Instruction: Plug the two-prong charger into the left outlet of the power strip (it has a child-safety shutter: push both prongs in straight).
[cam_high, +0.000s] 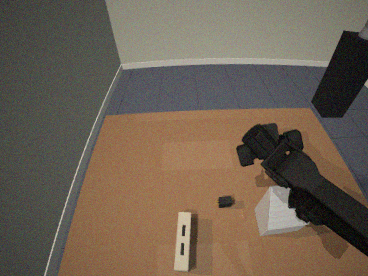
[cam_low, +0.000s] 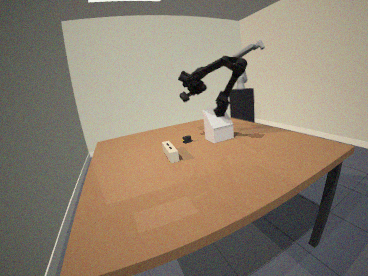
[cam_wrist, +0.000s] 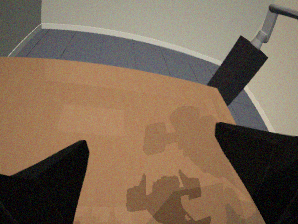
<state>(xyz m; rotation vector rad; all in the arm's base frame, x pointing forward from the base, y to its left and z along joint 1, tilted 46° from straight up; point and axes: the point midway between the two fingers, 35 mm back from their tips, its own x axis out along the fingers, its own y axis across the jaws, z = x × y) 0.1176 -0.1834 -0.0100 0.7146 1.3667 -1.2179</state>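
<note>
Now: the dark two-prong charger 130 mm ahead of my gripper tip, 100 mm to the left of it and 260 mm below it.
</note>
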